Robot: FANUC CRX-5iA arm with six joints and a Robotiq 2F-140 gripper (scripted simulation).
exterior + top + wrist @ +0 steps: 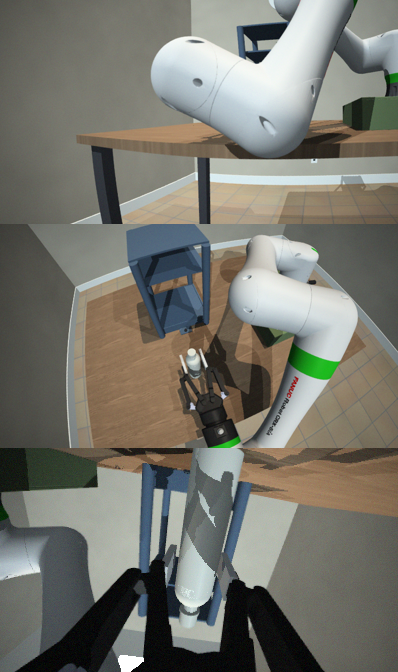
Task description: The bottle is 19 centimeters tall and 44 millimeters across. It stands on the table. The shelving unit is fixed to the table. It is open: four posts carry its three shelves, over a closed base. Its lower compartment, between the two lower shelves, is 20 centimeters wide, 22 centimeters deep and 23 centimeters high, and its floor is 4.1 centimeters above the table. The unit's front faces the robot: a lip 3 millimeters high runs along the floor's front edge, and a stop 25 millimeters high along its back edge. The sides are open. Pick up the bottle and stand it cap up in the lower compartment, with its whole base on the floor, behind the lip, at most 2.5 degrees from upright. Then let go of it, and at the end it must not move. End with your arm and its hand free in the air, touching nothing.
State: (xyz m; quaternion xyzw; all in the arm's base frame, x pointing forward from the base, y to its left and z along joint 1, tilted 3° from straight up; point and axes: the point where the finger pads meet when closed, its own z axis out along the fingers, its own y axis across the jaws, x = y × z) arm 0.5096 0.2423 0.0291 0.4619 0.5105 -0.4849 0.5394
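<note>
Now: the blue shelving unit 1 cm ahead of my hand, 31 cm to the right of it and 8 cm above it.
</note>
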